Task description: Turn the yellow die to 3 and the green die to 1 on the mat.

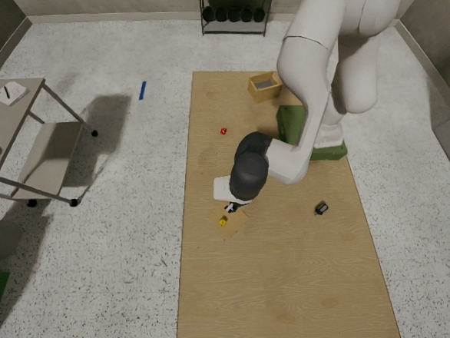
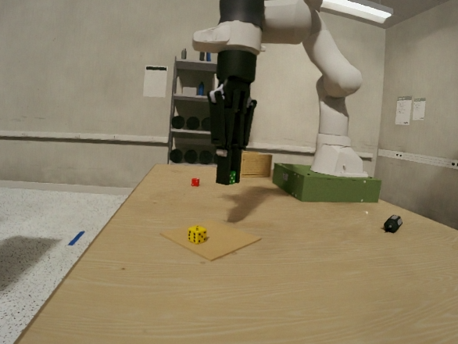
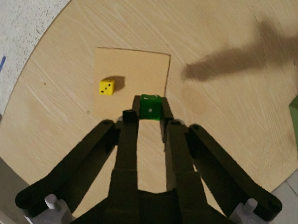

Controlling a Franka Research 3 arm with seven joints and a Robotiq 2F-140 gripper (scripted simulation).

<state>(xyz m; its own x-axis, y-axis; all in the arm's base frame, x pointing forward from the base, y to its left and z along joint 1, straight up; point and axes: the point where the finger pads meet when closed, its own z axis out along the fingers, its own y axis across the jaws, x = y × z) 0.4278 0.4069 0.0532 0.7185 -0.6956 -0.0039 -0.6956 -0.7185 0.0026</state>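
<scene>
The tan mat is 140 mm below my hand, 30 mm to the left of it and 30 mm ahead of it. The rest, counted from my hand: black object: 420 mm behind, 120 mm below, 10 mm to the right; then yellow die: 120 mm below, 60 mm ahead, 50 mm to the left; then green die: 20 mm below.
</scene>
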